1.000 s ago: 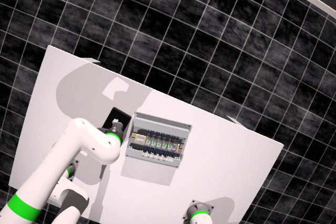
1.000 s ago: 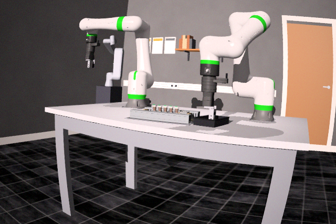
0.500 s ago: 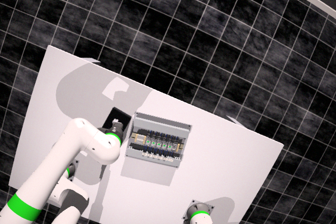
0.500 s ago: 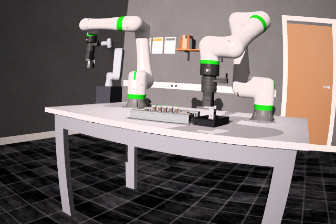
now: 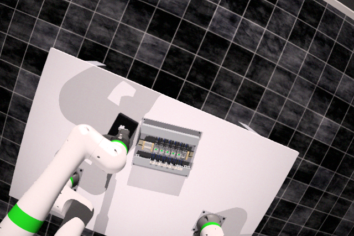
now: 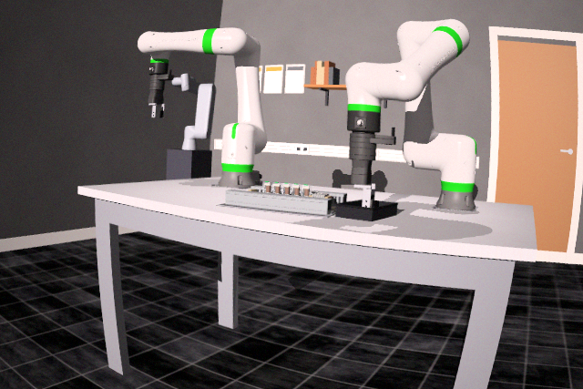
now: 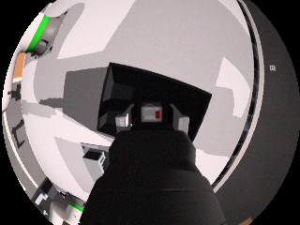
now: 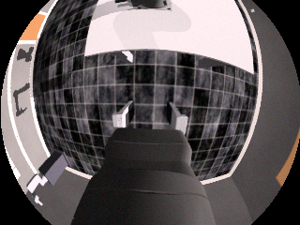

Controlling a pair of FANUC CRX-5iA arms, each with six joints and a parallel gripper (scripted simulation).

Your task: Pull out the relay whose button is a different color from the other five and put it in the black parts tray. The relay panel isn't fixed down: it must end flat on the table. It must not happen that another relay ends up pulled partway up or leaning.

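Observation:
My left hand is 1 cm above the red-button relay. Round my left hand: black parts tray (2 cm below); grey relay panel (25 cm to the right, 2 cm below, 1 cm behind).

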